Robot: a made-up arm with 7 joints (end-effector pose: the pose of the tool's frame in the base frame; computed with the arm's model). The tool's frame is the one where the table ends. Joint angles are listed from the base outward.
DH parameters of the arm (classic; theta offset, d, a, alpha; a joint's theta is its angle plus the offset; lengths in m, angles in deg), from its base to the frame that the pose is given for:
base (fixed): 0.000 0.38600 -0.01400 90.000
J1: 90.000 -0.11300 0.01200 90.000
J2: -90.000 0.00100 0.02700 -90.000
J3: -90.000 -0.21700 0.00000 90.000
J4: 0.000 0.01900 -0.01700 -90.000
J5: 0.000 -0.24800 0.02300 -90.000
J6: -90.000 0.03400 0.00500 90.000
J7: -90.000 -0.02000 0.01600 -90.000
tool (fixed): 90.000 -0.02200 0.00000 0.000
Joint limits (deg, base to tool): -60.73..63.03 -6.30..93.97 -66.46..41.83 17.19..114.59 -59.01..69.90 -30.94..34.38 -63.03..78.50
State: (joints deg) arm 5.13 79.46 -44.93 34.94 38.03 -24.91 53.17
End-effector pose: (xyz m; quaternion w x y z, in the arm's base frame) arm 0.1064 0.4984 0.2691 0.8971 0.0169 -0.1990 -0.3941
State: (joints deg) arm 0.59 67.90 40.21 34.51 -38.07 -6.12 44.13
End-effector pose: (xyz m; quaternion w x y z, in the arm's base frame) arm 0.1327 0.5272 0.3368 0.8815 0.3789 -0.1679 -0.2264
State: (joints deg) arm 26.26 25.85 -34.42 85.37 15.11 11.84 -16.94
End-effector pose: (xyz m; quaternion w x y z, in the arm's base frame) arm 0.3029 0.1083 0.2737 0.6879 0.0779 -0.6987 -0.1802
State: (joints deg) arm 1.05 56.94 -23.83 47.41 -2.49 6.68 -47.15
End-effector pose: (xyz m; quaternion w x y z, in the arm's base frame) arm 0.1973 0.4097 0.1564 0.6076 0.6839 -0.3287 -0.2346
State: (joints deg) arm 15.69 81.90 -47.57 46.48 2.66 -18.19 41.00
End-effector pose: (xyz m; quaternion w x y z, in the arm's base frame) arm 0.1491 0.4583 0.2652 0.8089 0.1450 -0.0626 -0.5663
